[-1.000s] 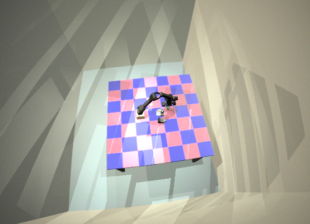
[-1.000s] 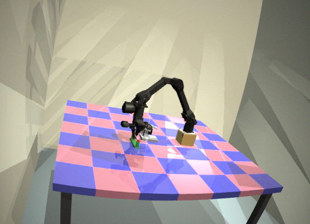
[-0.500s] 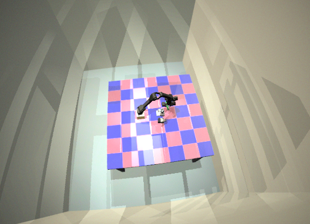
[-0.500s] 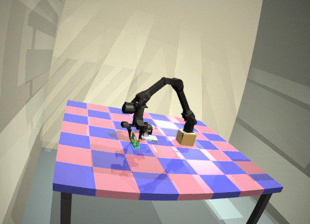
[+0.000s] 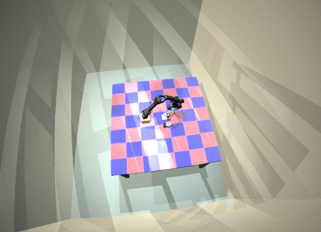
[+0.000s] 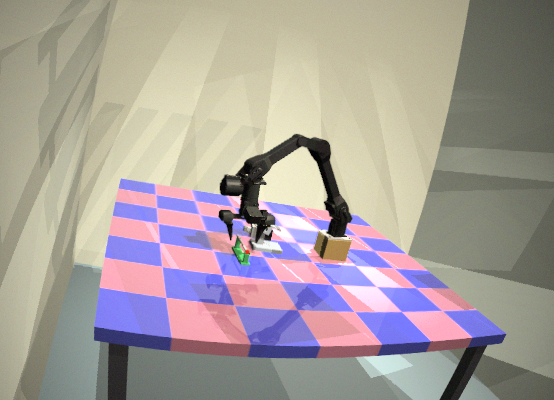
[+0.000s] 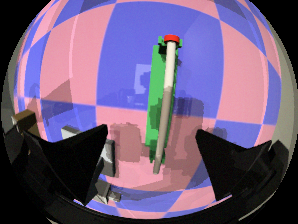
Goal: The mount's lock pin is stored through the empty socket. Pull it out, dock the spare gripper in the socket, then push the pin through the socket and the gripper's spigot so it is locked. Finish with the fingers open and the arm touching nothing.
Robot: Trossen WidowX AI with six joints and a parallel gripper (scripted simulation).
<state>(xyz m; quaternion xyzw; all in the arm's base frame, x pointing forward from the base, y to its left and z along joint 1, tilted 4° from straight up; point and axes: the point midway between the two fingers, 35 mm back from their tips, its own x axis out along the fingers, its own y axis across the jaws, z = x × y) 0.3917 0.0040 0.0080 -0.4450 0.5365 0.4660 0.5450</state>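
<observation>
The green bar-shaped piece lies 1 cm ahead of my gripper tip, 2 cm to the left of it and 2 cm below it. Round my gripper tip: spare gripper: 14 cm behind, 17 cm to the right, 3 cm below; grey mount: 12 cm behind, 6 cm to the right.
</observation>
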